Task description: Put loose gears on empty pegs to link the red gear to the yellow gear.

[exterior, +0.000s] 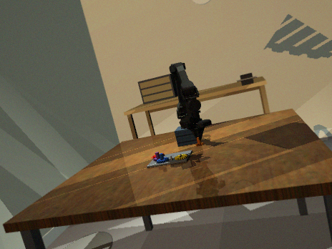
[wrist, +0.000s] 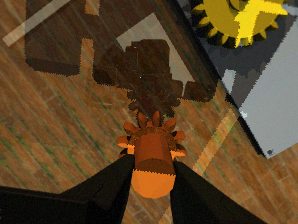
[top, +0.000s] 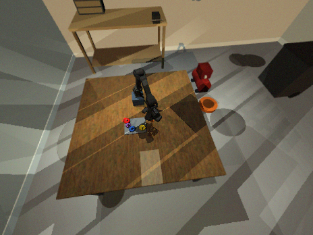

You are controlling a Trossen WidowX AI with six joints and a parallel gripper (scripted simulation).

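My gripper tip is now 4 cm short of the blue gear, 20 cm to the left of it and 5 cm above it. Also, from my gripper tip: purple gear: 1 cm behind, 23 cm to the right, 5 cm below; yellow gear: 4 cm ahead, 10 cm to the right, 6 cm below; orange gear: 1 cm below.
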